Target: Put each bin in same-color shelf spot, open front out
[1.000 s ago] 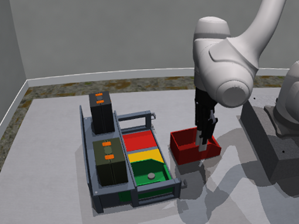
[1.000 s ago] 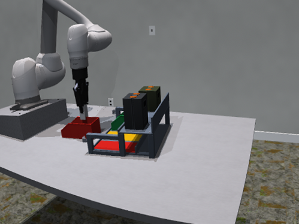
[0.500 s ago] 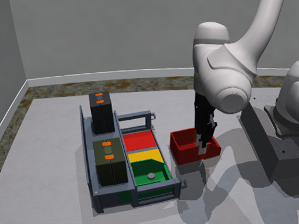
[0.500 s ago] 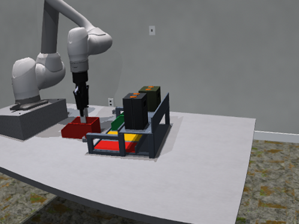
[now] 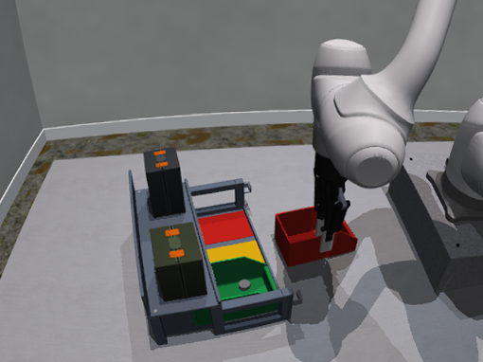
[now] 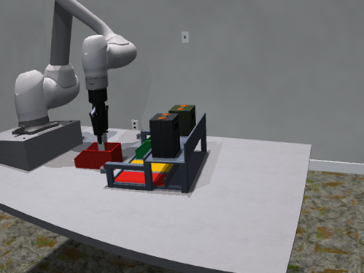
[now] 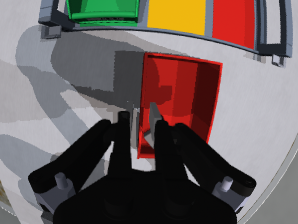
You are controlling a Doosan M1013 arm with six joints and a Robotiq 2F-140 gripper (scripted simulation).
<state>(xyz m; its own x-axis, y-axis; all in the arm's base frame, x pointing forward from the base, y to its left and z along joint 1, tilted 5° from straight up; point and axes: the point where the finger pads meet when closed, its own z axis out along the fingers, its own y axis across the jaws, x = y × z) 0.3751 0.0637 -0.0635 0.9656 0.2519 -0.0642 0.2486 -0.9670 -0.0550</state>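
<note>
My hand is 5 cm to the left of the red bin, 4 cm above it and 1 cm short of it. The rest, counted from my hand: green bin 20 cm ahead, 12 cm to the left, 3 cm below.
</note>
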